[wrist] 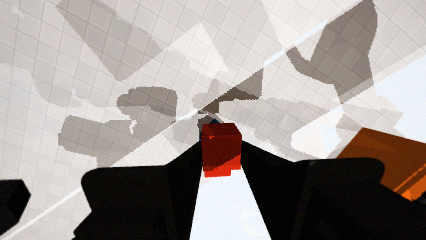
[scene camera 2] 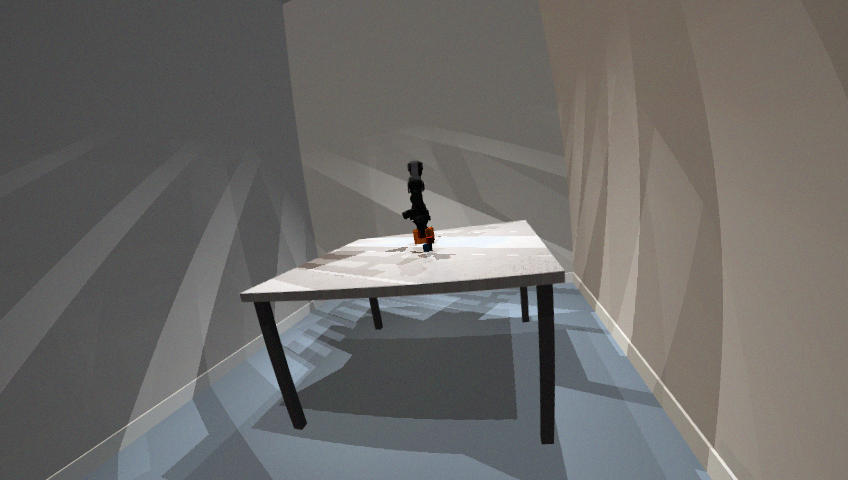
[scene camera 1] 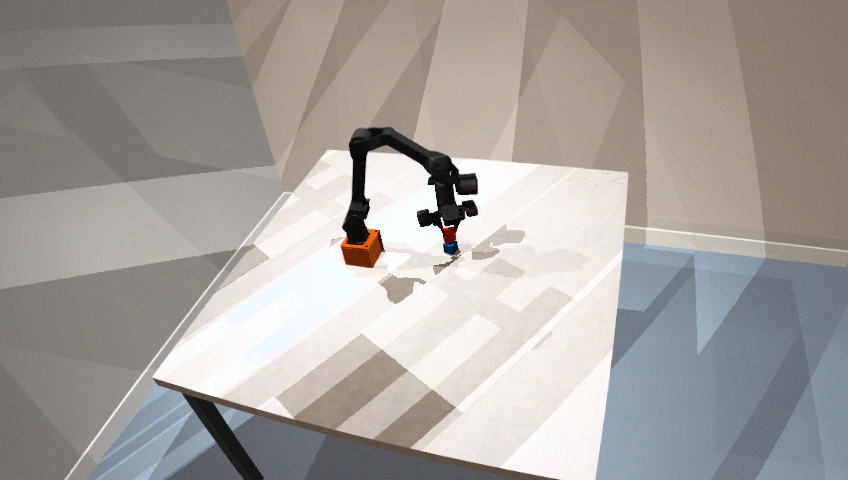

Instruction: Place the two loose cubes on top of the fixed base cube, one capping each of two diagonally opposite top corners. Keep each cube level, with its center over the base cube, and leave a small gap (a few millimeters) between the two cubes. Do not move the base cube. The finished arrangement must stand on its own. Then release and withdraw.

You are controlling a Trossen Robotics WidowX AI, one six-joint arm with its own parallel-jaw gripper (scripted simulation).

My gripper (scene camera 1: pixel 449 234) holds a red cube (wrist: pixel 221 143).
